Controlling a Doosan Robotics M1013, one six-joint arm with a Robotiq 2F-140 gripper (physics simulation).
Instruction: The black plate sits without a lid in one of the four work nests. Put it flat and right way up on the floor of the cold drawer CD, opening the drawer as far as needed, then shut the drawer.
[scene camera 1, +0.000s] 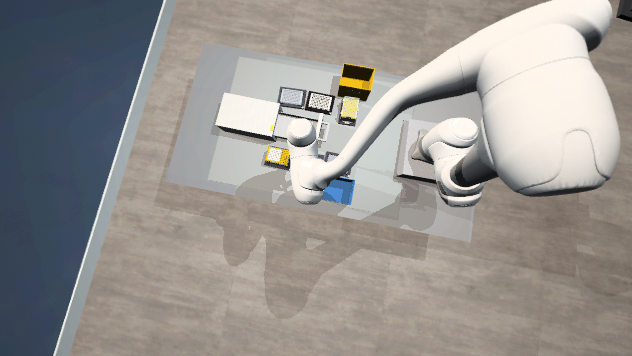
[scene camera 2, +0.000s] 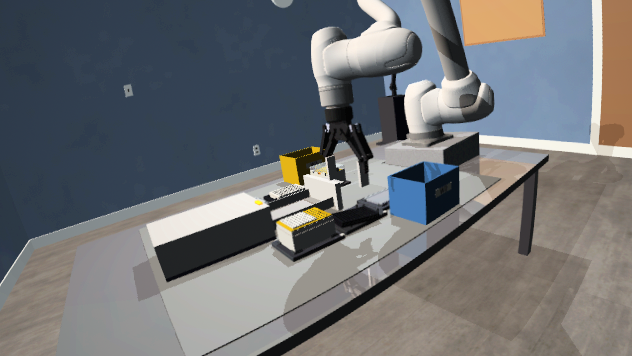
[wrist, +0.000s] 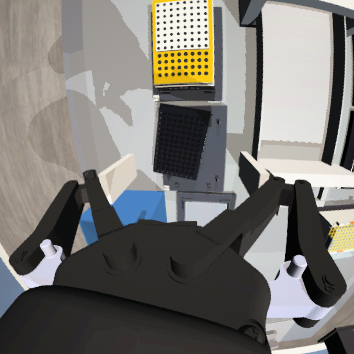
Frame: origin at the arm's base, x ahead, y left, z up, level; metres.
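Seen in the pictures: gripper, fingertip midpoint: (scene camera 2: 347, 182) (wrist: 185, 163); arm's base, link origin: (scene camera 1: 431, 148) (scene camera 2: 427, 141).
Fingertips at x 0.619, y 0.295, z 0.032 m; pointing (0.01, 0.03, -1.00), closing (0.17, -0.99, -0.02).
Offsets run from my fingertips to a thing's top centre. "spot": to the spot under its first point.
The black plate @[0.021 m left, 0.004 m ahead, 0.084 m down] (scene camera 2: 354, 216) (wrist: 181, 141) has no lid and lies turned askew on its dark work nest @[spot: 0.052 m right, 0.010 m back, 0.109 m down] (wrist: 218, 155); whether it lies level is hard to tell. My gripper (scene camera 2: 346, 171) (wrist: 185, 163) is open and empty, pointing down above the table, its fingers wide apart. In the wrist view the plate shows beyond and between the pads. One finger is close to the drawer front @[0.185 m right, 0.002 m back, 0.027 m down] (scene camera 1: 320, 124) (scene camera 2: 322, 186) (wrist: 310, 170). The cold drawer CD stands open from its white cabinet @[spot: 0.121 m right, 0.389 m ahead, 0.019 m down] (scene camera 1: 248, 115) (scene camera 2: 210, 217), and its pale floor @[0.162 m right, 0.152 m ahead, 0.103 m down] (wrist: 297, 75) is bare where it shows. The arm hides the gripper in scene camera 1.
A yellow-and-white tip rack @[0.030 m left, 0.160 m ahead, 0.045 m down] (scene camera 1: 276, 156) (scene camera 2: 305, 225) (wrist: 182, 45) stands beyond the plate. The blue bin @[0.096 m left, 0.206 m back, 0.002 m down] (scene camera 1: 341, 191) (scene camera 2: 425, 192) (wrist: 135, 210) and a grey nest @[spot: 0.099 m right, 0.102 m back, 0.110 m down] (wrist: 231, 202) are on the near side. Two plates @[0.345 m right, 0.230 m ahead, 0.095 m down] (scene camera 1: 292, 97) @[0.373 m right, 0.057 m ahead, 0.095 m down] (scene camera 1: 320, 102), a yellow-topped rack @[0.376 m right, 0.126 m back, 0.044 m down] (scene camera 1: 349, 109) and the yellow bin @[0.533 m right, 0.104 m back, 0.002 m down] (scene camera 1: 356, 87) are across the drawer.
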